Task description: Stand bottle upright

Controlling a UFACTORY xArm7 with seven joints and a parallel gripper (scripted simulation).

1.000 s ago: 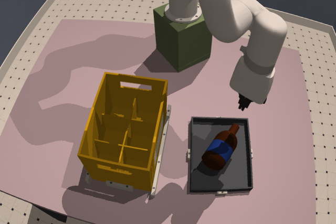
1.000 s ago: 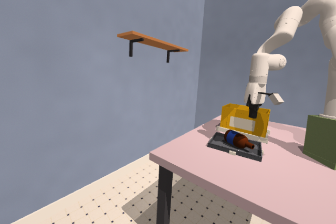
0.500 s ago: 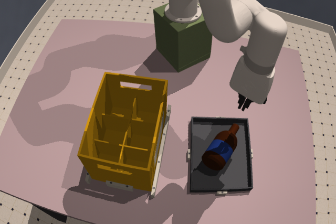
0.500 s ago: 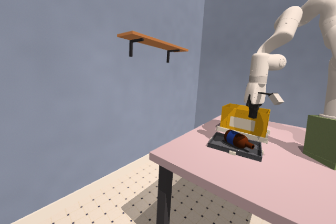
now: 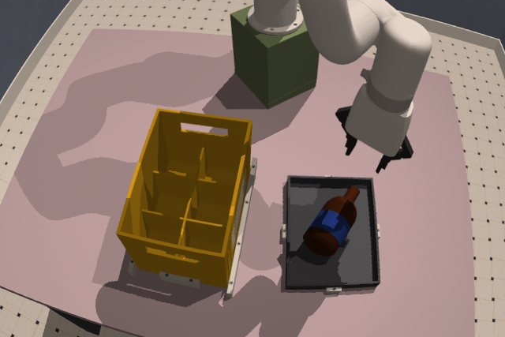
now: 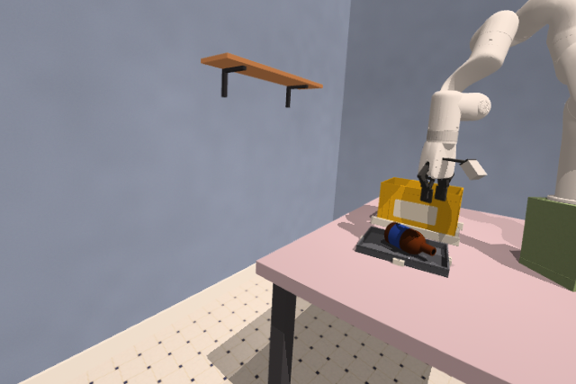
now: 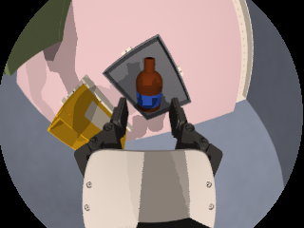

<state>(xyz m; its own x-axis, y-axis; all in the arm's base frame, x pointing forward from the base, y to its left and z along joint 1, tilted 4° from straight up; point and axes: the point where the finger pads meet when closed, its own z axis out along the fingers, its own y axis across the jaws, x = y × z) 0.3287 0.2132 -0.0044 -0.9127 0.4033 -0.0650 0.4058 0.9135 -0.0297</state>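
The brown bottle is 160 mm below my hand, 50 mm ahead of it and 20 mm to the right of it. The rest, counted from my hand: dark tray 190 mm below, 70 mm ahead, 20 mm to the right; then yellow crate 300 mm to the right, 120 mm below, 90 mm ahead.
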